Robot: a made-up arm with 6 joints. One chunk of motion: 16 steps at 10 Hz.
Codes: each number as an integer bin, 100 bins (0 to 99) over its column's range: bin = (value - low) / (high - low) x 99, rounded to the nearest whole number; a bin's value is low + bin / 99 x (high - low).
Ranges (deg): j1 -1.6..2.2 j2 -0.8..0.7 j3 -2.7..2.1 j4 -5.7..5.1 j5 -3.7..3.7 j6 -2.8..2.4
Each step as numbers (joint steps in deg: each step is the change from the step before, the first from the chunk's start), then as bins.
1 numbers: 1.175 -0.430 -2.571 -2.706 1.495 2.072
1 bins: 72 24 3 27 70 93
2 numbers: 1.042 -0.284 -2.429 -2.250 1.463 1.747
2 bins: 69 34 6 32 69 87
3 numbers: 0.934 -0.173 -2.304 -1.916 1.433 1.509
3 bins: 66 41 8 35 69 82
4 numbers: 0.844 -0.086 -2.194 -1.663 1.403 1.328
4 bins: 64 47 10 37 68 79
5 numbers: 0.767 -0.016 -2.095 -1.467 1.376 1.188
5 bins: 62 52 12 39 68 76
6 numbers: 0.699 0.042 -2.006 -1.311 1.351 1.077
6 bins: 60 56 14 40 68 74
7 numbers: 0.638 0.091 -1.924 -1.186 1.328 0.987
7 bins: 58 59 16 41 67 72
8 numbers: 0.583 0.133 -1.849 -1.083 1.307 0.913
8 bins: 57 62 18 42 67 71
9 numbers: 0.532 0.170 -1.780 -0.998 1.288 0.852
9 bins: 56 64 19 43 67 70
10 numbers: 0.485 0.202 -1.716 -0.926 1.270 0.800
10 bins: 54 66 20 44 66 69
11 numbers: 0.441 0.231 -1.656 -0.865 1.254 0.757
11 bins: 53 68 22 44 66 68
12 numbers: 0.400 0.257 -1.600 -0.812 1.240 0.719
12 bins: 52 70 23 45 66 67
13 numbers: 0.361 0.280 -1.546 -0.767 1.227 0.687
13 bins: 51 71 24 45 66 66
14 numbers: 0.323 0.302 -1.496 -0.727 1.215 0.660
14 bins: 50 73 25 46 66 66
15 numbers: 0.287 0.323 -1.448 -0.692 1.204 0.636
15 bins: 49 74 26 46 66 65
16 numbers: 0.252 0.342 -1.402 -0.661 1.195 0.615
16 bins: 48 75 27 46 65 65
